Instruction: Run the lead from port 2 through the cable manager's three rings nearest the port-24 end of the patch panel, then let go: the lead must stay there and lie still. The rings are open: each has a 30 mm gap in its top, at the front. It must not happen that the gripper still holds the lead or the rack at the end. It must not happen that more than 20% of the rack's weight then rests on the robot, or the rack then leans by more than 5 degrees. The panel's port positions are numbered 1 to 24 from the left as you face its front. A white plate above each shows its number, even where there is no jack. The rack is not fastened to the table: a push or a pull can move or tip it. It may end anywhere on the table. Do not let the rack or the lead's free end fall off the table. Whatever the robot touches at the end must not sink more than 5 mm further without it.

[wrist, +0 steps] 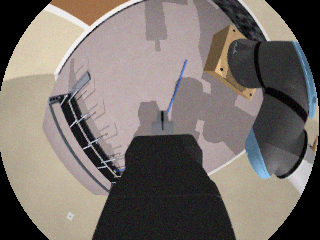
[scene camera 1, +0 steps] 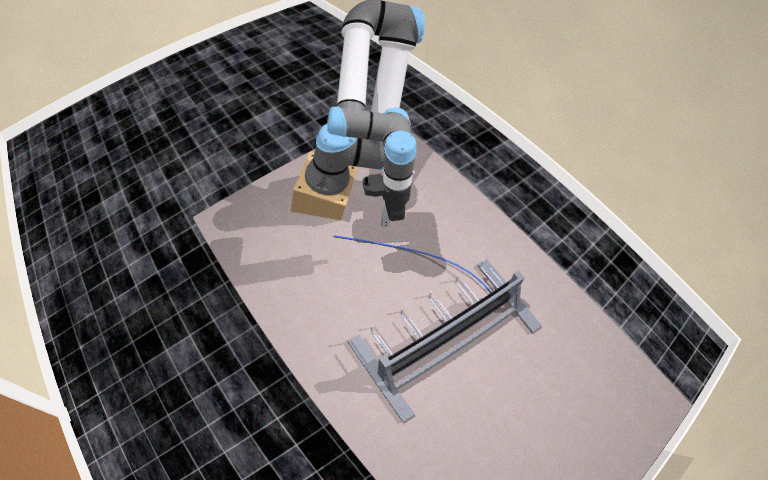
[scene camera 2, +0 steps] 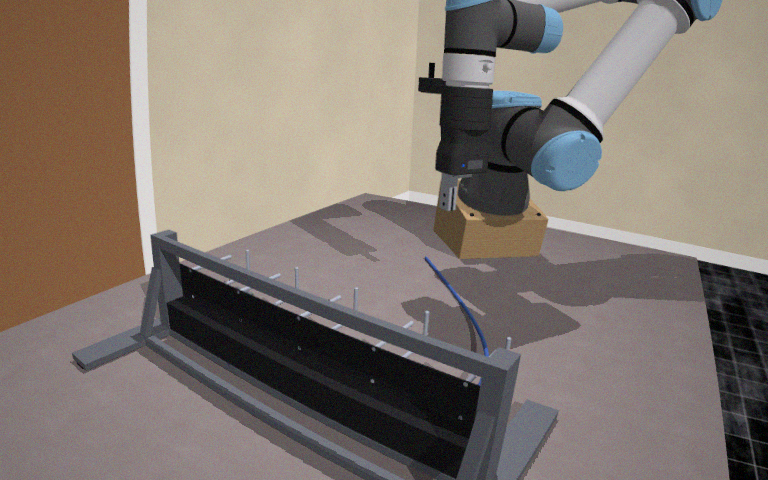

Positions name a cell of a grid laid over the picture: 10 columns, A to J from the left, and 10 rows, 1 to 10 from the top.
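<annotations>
Rack visible: wrist view (C6), scene camera 1 (F7), scene camera 2 (F9).
</annotations>
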